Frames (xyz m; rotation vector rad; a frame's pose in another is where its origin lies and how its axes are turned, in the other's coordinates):
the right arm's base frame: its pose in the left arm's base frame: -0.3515 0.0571 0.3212 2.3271 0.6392 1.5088
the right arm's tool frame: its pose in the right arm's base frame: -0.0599 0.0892 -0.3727 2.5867 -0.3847 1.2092
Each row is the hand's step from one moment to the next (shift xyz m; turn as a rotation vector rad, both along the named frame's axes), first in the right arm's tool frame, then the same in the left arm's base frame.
Working: the right arm's tool frame: its pose in the left arm's base frame: -0.6947 -0.0483 0.4679 -0.8264 -0.2899 0.3645

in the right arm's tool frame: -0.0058 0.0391 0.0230 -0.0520 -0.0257 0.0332
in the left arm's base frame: -0.0220 0.0370 -0.0154 -0.0545 -0.0161 0.0352
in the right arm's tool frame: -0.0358 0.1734 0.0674 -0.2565 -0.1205 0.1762
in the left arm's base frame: -0.0932 0.1371 -0.0917 -0.2748 -0.0674 0.1769
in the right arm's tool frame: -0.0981 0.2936 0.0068 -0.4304 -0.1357 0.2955
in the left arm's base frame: -0.1499 0.1455 -0.2285 -0.4745 -0.0718 0.2463
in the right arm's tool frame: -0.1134 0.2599 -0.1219 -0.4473 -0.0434 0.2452
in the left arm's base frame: -0.1070 0.0333 -0.2876 -0.4887 -0.0548 0.1422
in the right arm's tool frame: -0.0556 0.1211 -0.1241 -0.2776 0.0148 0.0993
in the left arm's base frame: -0.0262 -0.0300 -0.1777 -0.2912 -0.0429 0.0226
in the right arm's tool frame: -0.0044 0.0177 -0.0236 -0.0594 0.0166 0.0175
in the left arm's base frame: 0.0016 -0.0064 -0.0291 -0.0636 -0.0033 -0.0077
